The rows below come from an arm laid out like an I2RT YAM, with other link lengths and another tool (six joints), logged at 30 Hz.
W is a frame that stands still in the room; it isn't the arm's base.
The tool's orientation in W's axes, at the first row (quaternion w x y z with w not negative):
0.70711 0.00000 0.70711 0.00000
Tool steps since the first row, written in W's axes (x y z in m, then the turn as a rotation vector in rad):
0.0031 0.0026 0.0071 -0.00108 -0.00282 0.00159
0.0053 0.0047 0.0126 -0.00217 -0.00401 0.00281
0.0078 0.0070 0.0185 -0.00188 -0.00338 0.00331
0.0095 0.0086 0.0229 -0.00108 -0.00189 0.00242
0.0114 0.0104 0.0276 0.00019 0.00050 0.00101
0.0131 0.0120 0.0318 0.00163 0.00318 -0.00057
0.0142 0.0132 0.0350 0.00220 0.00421 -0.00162
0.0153 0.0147 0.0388 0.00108 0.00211 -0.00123
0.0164 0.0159 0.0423 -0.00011 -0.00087 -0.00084
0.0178 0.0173 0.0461 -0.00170 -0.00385 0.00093
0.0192 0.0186 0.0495 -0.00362 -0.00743 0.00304
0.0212 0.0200 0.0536 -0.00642 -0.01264 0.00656
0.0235 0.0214 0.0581 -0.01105 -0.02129 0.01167
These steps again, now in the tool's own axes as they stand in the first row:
-0.0071 0.0026 0.0031 -0.00159 -0.00282 -0.00108
-0.0126 0.0047 0.0053 -0.00281 -0.00401 -0.00217
-0.0185 0.0070 0.0078 -0.00331 -0.00338 -0.00188
-0.0229 0.0086 0.0095 -0.00242 -0.00189 -0.00108
-0.0276 0.0104 0.0114 -0.00101 0.00050 0.00019
-0.0318 0.0120 0.0131 0.00057 0.00318 0.00163
-0.0350 0.0132 0.0142 0.00162 0.00421 0.00220
-0.0388 0.0147 0.0153 0.00123 0.00211 0.00108
-0.0423 0.0159 0.0164 0.00084 -0.00087 -0.00011
-0.0461 0.0173 0.0178 -0.00093 -0.00385 -0.00170
-0.0495 0.0186 0.0192 -0.00304 -0.00743 -0.00362
-0.0536 0.0200 0.0212 -0.00656 -0.01264 -0.00642
-0.0581 0.0214 0.0235 -0.01167 -0.02129 -0.01105

